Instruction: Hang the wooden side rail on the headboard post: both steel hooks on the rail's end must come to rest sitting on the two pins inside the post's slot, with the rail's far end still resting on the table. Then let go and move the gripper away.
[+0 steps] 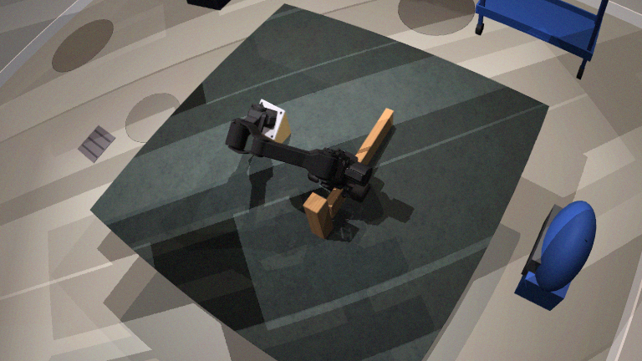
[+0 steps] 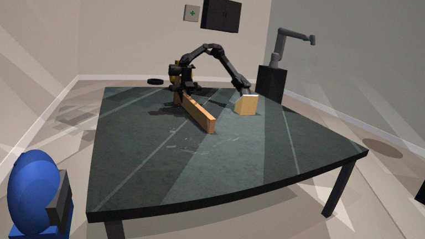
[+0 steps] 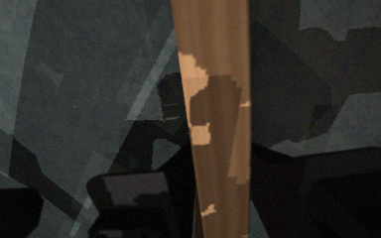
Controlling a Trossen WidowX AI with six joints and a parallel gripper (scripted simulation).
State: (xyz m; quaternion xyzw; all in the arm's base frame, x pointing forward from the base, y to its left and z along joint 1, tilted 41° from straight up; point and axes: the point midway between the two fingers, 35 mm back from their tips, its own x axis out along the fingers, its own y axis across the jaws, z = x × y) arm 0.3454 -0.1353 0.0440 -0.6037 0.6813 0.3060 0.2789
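The headboard post is 11 cm to the right of my gripper tip and 4 cm above it.
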